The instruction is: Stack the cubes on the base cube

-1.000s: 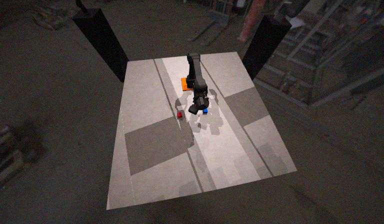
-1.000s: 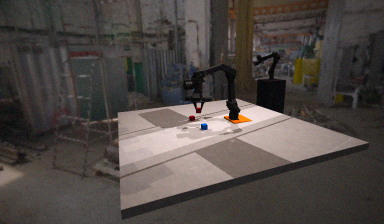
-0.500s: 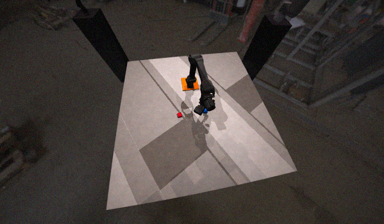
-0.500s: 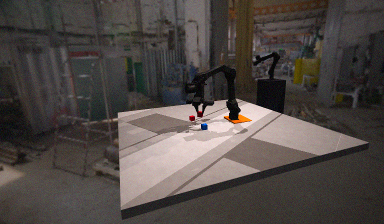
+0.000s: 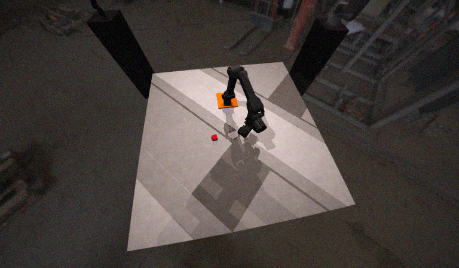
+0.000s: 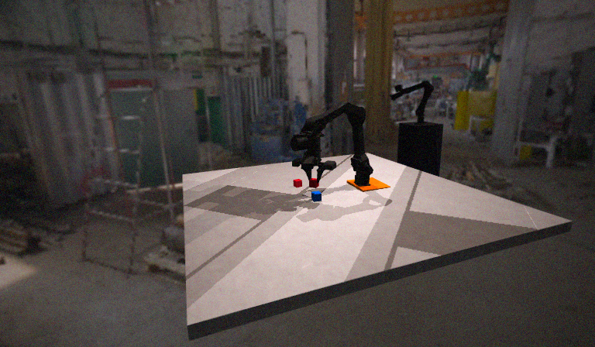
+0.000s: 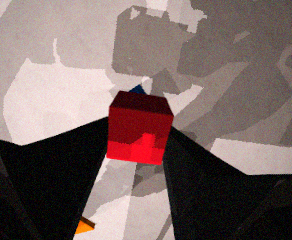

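Right now my gripper tip is 10 mm past the blue base cube, 10 mm to the left of it and 70 mm above it. From my gripper tip the other things lie so: red cube right at my gripper tip.
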